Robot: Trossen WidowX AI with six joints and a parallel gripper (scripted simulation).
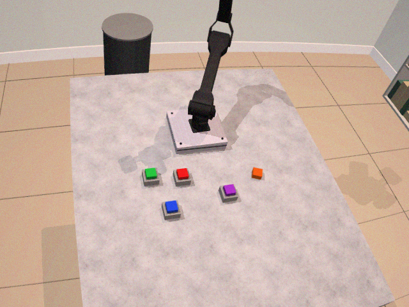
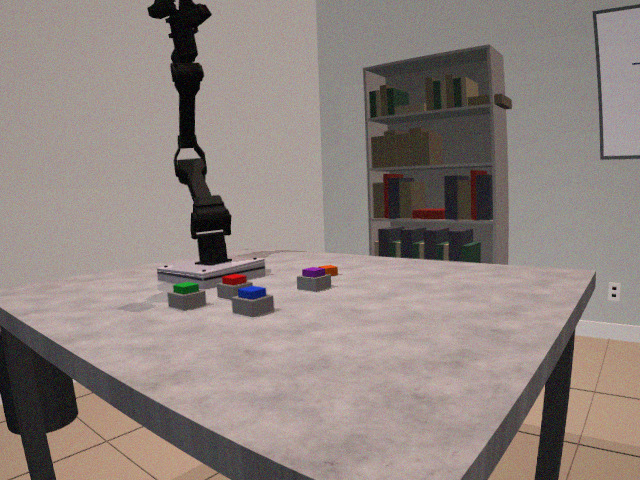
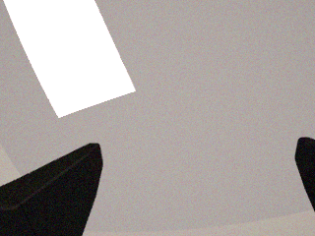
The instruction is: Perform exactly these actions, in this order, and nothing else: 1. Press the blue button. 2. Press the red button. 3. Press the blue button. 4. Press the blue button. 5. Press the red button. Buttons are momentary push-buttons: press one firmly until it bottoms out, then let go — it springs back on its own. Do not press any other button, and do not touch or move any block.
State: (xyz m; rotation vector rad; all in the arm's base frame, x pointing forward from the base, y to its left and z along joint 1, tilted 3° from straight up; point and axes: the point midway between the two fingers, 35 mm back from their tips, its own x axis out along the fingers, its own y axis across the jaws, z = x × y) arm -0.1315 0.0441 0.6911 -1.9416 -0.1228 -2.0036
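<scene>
Right now the blue button is 450 mm ahead of my gripper tip, 180 mm to the right of it and 730 mm below it. From my gripper tip the other things lie so: green button (320 mm ahead, 220 mm to the right, 730 mm below); purple button (430 mm ahead, 10 mm to the left, 730 mm below); red button (340 mm ahead, 120 mm to the right, 730 mm below).
</scene>
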